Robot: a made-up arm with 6 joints.
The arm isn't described. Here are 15 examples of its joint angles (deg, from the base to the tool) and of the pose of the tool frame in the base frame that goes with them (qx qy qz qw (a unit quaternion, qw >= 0); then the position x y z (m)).
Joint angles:
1: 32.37 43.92 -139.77 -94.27 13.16 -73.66
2: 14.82 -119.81 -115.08 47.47 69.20 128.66
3: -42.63 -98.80 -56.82 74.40 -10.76 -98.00
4: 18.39 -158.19 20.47 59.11 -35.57 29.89
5: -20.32 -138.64 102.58 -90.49 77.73 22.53
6: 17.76 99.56 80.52 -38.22 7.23 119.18
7: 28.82 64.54 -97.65 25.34 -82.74 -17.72
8: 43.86 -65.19 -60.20 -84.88 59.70 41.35
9: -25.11 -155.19 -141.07 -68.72 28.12 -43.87
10: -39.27 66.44 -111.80 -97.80 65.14 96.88
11: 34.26 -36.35 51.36 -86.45 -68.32 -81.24
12: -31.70 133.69 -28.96 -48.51 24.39 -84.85
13: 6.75 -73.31 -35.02 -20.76 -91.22 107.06
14: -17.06 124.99 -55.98 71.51 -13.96 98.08
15: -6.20 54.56 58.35 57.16 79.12 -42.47
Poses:
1: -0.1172 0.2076 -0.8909 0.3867 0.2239 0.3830 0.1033
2: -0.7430 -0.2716 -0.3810 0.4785 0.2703 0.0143 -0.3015
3: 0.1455 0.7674 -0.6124 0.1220 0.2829 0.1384 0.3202
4: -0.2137 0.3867 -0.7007 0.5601 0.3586 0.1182 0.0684
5: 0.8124 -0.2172 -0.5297 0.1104 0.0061 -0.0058 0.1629
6: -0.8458 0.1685 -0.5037 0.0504 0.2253 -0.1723 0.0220
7: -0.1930 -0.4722 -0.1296 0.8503 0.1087 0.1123 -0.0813
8: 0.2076 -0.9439 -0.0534 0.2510 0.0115 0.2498 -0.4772
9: -0.6020 -0.7142 0.3553 0.0349 0.0976 -0.3008 0.2894
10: 0.0584 0.8627 0.5021 0.0133 0.1016 0.3392 0.5295
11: 0.6650 -0.1108 -0.3166 0.6672 -0.0220 0.4263 -0.1356
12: -0.4573 -0.5578 0.3086 0.6201 0.0711 -0.2197 0.4904
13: -0.0985 -0.0272 0.9822 0.1576 0.3341 -0.1113 -0.0171
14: -0.5366 -0.7792 0.1455 0.2893 0.2501 -0.1617 0.0994
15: 0.4384 0.4134 0.0166 0.7979 0.1137 0.0464 0.3524
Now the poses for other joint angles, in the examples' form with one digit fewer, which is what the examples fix.
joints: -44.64 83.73 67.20 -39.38 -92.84 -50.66
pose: -0.786 -0.032 0.461 0.411 -0.154 -0.047 0.697
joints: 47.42 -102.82 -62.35 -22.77 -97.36 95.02
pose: 0.071 0.419 0.889 0.172 0.172 -0.120 -0.104
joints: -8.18 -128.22 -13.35 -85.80 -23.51 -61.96
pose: 0.031 -0.598 -0.023 0.801 0.193 -0.168 -0.190
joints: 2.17 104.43 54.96 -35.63 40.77 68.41
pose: 0.740 -0.246 0.549 0.299 0.208 -0.218 0.133
